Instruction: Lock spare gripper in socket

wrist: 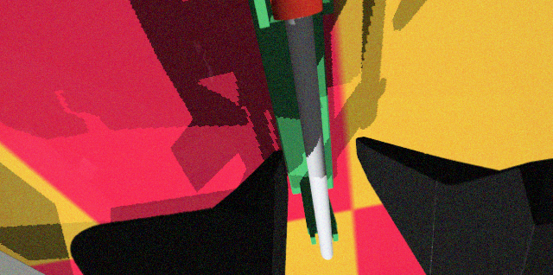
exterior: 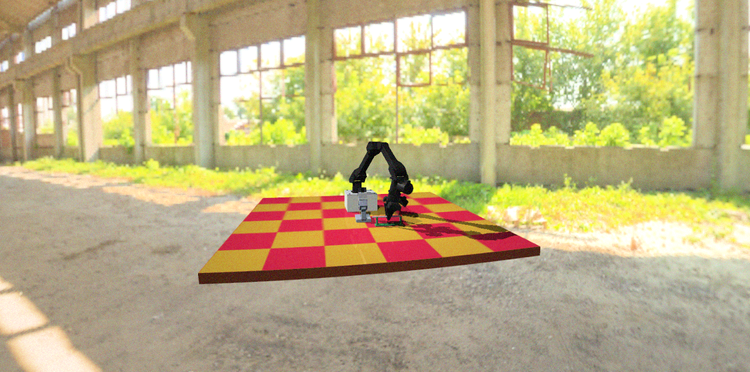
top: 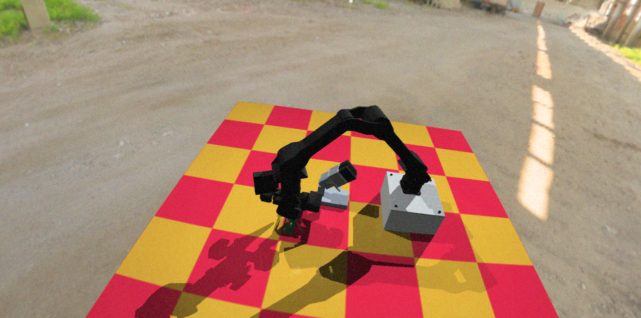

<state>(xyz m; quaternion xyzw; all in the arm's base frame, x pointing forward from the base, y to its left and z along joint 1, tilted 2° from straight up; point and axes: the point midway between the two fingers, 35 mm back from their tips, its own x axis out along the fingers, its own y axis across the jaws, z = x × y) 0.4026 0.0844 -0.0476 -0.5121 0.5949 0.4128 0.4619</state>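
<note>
My gripper tip is 1 cm to the right of the green cradle and 1 cm above it. The rest, counted from my gripper tip: spare gripper 15 cm behind, 10 cm to the right, 8 cm above; then grey mount 12 cm behind, 10 cm to the right, 2 cm above.
</note>
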